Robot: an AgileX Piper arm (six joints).
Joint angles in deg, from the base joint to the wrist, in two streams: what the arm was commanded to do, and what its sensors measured. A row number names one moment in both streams.
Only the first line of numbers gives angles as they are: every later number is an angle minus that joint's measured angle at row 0.
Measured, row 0:
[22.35 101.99 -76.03 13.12 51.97 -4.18]
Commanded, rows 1 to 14:
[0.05 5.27 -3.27 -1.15 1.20 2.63]
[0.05 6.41 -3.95 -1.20 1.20 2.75]
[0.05 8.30 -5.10 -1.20 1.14 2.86]
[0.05 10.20 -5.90 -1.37 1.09 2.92]
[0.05 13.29 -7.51 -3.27 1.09 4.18]
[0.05 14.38 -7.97 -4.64 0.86 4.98]
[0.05 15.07 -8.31 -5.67 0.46 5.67]
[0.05 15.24 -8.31 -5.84 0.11 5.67]
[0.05 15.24 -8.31 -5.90 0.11 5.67]
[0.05 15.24 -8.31 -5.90 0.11 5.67]
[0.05 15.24 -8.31 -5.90 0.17 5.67]
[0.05 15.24 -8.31 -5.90 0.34 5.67]
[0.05 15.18 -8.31 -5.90 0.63 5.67]
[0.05 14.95 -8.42 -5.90 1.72 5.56]
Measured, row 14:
[0.05 15.24 -8.02 -5.27 0.34 5.15]
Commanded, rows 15 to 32:
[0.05 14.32 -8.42 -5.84 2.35 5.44]
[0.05 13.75 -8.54 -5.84 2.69 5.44]
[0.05 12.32 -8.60 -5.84 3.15 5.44]
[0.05 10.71 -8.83 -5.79 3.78 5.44]
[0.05 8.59 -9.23 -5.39 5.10 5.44]
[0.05 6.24 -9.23 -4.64 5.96 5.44]
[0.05 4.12 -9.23 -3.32 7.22 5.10]
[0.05 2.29 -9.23 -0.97 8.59 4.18]
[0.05 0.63 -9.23 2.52 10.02 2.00]
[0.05 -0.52 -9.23 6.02 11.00 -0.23]
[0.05 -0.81 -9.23 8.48 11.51 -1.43]
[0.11 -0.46 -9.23 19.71 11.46 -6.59]
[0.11 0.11 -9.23 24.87 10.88 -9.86]
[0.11 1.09 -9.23 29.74 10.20 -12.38]
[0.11 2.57 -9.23 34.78 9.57 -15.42]
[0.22 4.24 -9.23 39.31 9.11 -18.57]
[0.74 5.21 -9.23 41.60 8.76 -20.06]
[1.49 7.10 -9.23 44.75 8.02 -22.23]
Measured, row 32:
[0.45 4.87 -9.17 39.42 9.34 -17.82]
